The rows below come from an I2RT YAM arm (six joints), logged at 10 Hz.
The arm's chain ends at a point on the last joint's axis. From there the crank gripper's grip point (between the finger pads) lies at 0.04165 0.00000 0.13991 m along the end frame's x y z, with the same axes.
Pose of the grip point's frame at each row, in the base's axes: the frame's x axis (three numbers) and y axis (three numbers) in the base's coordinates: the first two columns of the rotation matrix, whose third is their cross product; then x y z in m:
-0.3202 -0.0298 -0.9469 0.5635 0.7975 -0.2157 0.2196 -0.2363 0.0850
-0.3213 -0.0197 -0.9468 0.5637 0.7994 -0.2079 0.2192 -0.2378 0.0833
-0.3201 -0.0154 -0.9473 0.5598 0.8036 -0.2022 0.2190 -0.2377 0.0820
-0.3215 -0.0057 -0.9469 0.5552 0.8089 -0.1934 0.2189 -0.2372 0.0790
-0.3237 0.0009 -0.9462 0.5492 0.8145 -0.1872 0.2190 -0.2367 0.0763
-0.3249 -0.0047 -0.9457 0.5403 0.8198 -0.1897 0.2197 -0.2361 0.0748
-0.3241 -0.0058 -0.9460 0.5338 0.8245 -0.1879 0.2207 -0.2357 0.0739
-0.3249 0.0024 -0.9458 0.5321 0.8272 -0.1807 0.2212 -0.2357 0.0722
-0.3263 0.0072 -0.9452 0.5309 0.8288 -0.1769 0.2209 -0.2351 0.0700
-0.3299 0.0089 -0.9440 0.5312 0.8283 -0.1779 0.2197 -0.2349 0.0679
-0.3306 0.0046 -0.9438 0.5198 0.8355 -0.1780 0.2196 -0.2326 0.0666
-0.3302 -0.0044 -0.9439 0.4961 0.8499 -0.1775 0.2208 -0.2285 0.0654
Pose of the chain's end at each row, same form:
-0.3202 -0.0298 -0.9469 0.5635 0.7975 -0.2157 0.1264 -0.1507 0.1578
-0.3213 -0.0197 -0.9468 0.5637 0.7994 -0.2079 0.1261 -0.1530 0.1571
-0.3201 -0.0154 -0.9473 0.5598 0.8036 -0.2022 0.1254 -0.1538 0.1562
-0.3215 -0.0057 -0.9469 0.5552 0.8089 -0.1934 0.1250 -0.1547 0.1544
-0.3237 0.0009 -0.9462 0.5492 0.8145 -0.1872 0.1247 -0.1556 0.1527
-0.3249 -0.0047 -0.9457 0.5403 0.8198 -0.1897 0.1246 -0.1558 0.1511
-0.3241 -0.0058 -0.9460 0.5338 0.8245 -0.1879 0.1249 -0.1563 0.1503
-0.3249 0.0024 -0.9458 0.5321 0.8272 -0.1807 0.1253 -0.1572 0.1494
-0.3263 0.0072 -0.9452 0.5309 0.8288 -0.1769 0.1251 -0.1571 0.1477
-0.3299 0.0089 -0.9440 0.5312 0.8283 -0.1779 0.1243 -0.1569 0.1461
-0.3306 0.0046 -0.9438 0.5198 0.8355 -0.1780 0.1232 -0.1559 0.1449
-0.3302 -0.0044 -0.9439 0.4961 0.8499 -0.1775 0.1222 -0.1546 0.1437

